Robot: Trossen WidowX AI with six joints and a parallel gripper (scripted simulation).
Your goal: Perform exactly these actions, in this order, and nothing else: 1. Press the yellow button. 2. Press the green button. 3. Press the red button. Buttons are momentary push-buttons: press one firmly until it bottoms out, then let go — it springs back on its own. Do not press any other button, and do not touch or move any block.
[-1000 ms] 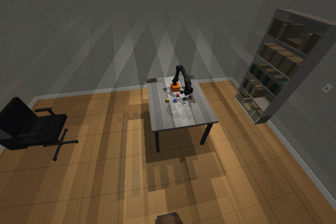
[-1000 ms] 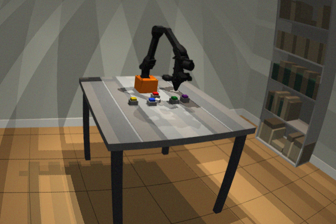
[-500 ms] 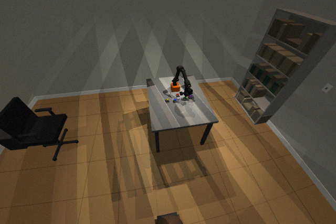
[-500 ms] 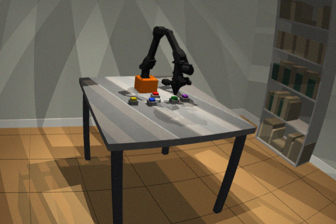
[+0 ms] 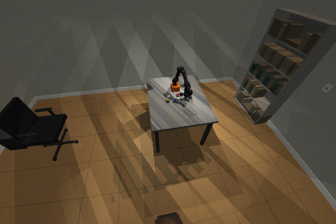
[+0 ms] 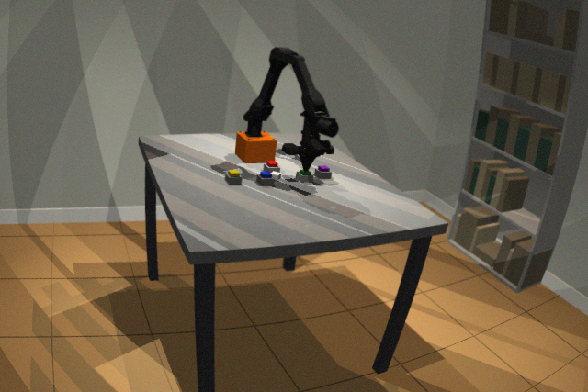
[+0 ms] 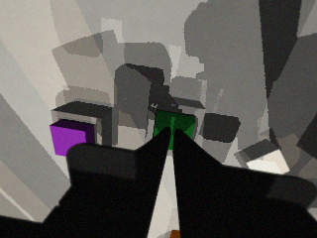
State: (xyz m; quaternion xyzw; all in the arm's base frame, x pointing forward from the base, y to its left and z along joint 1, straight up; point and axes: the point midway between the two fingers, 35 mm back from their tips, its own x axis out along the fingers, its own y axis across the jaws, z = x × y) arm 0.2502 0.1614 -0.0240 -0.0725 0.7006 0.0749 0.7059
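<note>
Right now the green button is 10 mm below my gripper tip. From my gripper tip the other things lie so: white block (110 mm to the right, 20 mm below, 10 mm behind); then purple button (80 mm to the left, 40 mm behind); then red button (110 mm to the right, 70 mm behind).
</note>
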